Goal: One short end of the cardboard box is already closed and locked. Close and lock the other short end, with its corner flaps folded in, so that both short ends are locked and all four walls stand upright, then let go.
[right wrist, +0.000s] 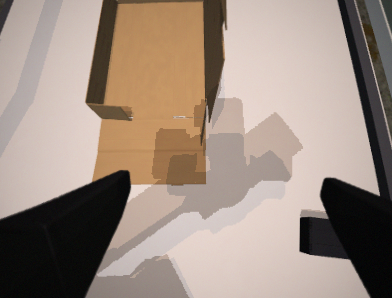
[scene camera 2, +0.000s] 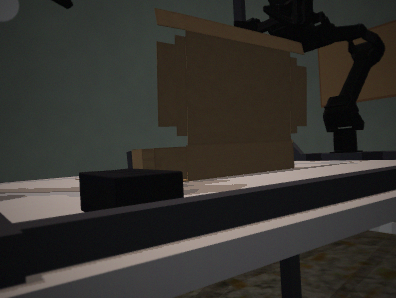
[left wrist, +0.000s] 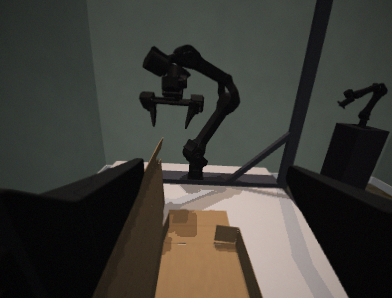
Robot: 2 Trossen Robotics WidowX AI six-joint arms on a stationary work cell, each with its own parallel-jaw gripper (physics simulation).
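Where they show: left gripper, fingertip midpoint: (scene camera 2: 248, 16) (left wrist: 216, 168); right gripper, fingertip midpoint: (right wrist: 224, 183) (left wrist: 169, 127); left arm's base, origin of the base link: (scene camera 2: 346, 152); right arm's base, origin of the base link: (left wrist: 195, 175).
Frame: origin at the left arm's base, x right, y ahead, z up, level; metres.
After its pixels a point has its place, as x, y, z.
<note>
The cardboard box (scene camera 2: 240, 161) @[-0.076, 0.469, 0.005] (left wrist: 202, 272) @[0.018, 0.516, -0.018] (right wrist: 157, 60) @[0.016, 0.470, -0.018] lies on the table with its tall lid panel (scene camera 2: 237, 90) @[-0.081, 0.471, 0.133] (left wrist: 142, 225) @[-0.082, 0.449, 0.174] (right wrist: 215, 55) @[-0.086, 0.599, 0.153] upright along one side. In the right wrist view, the open short end's panel (left wrist: 212, 217) @[0.054, 0.684, -0.013] (right wrist: 130, 165) @[0.042, 0.679, -0.014] lies flat. One corner flap (left wrist: 226, 234) @[0.080, 0.597, 0.011] (right wrist: 112, 111) @[0.072, 0.599, 0.019] is folded in across this end; the lid-side flap (scene camera 2: 171, 162) @[-0.076, 0.615, 0.013] (right wrist: 203, 131) @[-0.076, 0.625, 0.006] points outward along its wall. My left gripper (left wrist: 216, 168) @[0.000, 0.351, 0.317] is open above the box, straddling the lid's top. My right gripper (left wrist: 169, 127) @[-0.085, 0.747, 0.245] (right wrist: 224, 183) @[-0.085, 0.747, 0.245] is open and empty, above and beyond the flat panel. The closed end is mostly out of view.
A black block (scene camera 2: 131, 190) @[-0.332, 0.803, 0.006] (right wrist: 325, 237) @[-0.246, 0.781, 0.015] sits near the table's edge on the lid side. A dark rail (scene camera 2: 250, 202) @[-0.380, 0.743, -0.006] (right wrist: 367, 95) @[-0.360, 0.548, -0.001] runs along that edge. A dark frame post (left wrist: 306, 90) @[0.360, 0.875, 0.367] stands behind the table. Arm shadows cross the flat panel and table.
</note>
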